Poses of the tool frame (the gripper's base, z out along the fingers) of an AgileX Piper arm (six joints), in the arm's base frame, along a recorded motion.
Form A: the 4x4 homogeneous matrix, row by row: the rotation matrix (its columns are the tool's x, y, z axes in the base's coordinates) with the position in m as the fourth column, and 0 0 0 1 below. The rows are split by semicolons.
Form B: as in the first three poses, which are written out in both.
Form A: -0.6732 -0.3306 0.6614 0.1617; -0.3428 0.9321 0.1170 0.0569; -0.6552 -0.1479 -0.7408 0.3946; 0 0 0 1
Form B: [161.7 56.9 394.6], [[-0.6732 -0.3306 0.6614], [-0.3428 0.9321 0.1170], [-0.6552 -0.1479 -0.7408]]
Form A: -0.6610 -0.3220 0.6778 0.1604; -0.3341 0.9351 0.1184 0.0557; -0.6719 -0.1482 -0.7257 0.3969; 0 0 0 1
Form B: [160.4 55.7 396.9], [[-0.6610 -0.3220 0.6778], [-0.3341 0.9351 0.1184], [-0.6719 -0.1482 -0.7257]]
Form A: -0.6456 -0.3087 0.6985 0.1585; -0.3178 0.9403 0.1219 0.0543; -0.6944 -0.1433 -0.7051 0.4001; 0 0 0 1
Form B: [158.5 54.3 400.1], [[-0.6456 -0.3087 0.6985], [-0.3178 0.9403 0.1219], [-0.6944 -0.1433 -0.7051]]
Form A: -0.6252 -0.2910 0.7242 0.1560; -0.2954 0.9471 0.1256 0.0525; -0.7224 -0.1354 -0.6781 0.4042; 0 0 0 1
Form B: [156.0 52.5 404.2], [[-0.6252 -0.2910 0.7242], [-0.2954 0.9471 0.1256], [-0.7224 -0.1354 -0.6781]]
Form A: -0.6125 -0.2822 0.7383 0.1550; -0.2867 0.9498 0.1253 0.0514; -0.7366 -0.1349 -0.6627 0.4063; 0 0 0 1
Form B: [155.0 51.4 406.3], [[-0.6125 -0.2822 0.7383], [-0.2867 0.9498 0.1253], [-0.7366 -0.1349 -0.6627]]
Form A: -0.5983 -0.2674 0.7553 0.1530; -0.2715 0.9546 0.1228 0.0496; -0.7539 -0.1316 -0.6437 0.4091; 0 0 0 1
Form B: [153.0 49.6 409.1], [[-0.5983 -0.2674 0.7553], [-0.2715 0.9546 0.1228], [-0.7539 -0.1316 -0.6437]]
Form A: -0.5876 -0.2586 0.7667 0.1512; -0.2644 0.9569 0.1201 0.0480; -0.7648 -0.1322 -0.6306 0.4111; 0 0 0 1
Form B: [151.2 48.0 411.1], [[-0.5876 -0.2586 0.7667], [-0.2644 0.9569 0.1201], [-0.7648 -0.1322 -0.6306]]
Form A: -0.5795 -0.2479 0.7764 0.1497; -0.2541 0.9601 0.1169 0.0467; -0.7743 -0.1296 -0.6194 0.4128; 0 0 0 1
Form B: [149.7 46.7 412.8], [[-0.5795 -0.2479 0.7764], [-0.2541 0.9601 0.1169], [-0.7743 -0.1296 -0.6194]]
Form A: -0.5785 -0.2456 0.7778 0.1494; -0.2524 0.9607 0.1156 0.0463; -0.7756 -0.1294 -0.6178 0.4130; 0 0 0 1
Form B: [149.4 46.3 413.0], [[-0.5785 -0.2456 0.7778], [-0.2524 0.9607 0.1156], [-0.7756 -0.1294 -0.6178]]
